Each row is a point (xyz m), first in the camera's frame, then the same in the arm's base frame.
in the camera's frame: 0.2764 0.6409 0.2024
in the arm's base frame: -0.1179 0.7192 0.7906
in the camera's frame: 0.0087 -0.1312 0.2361
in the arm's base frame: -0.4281 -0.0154 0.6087
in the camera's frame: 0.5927 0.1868 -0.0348
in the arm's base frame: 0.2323 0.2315 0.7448
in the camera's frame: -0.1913 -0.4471 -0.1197
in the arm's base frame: -0.4152 -0.3034 0.1806
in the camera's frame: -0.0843 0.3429 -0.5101
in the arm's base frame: -0.0278 0.4698 -0.0195
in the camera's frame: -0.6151 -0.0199 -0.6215
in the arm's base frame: -0.4287 0.1738 -0.4407
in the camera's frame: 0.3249 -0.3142 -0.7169
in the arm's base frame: 0.3608 -0.2307 -0.0020
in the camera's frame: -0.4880 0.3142 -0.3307
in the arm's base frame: -0.4615 0.4889 -0.1061
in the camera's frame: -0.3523 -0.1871 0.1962
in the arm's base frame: -0.7032 -0.0274 0.3654
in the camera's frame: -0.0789 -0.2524 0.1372
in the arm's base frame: -0.4536 -0.1247 0.4689
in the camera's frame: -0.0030 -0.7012 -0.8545
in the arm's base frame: 0.1373 -0.5749 -0.3303
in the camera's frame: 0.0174 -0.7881 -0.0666
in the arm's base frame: -0.3090 -0.6672 0.3186
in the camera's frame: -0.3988 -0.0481 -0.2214
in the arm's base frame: -0.4867 0.1181 0.0078
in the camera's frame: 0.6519 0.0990 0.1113
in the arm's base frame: 0.1876 0.1366 0.8916
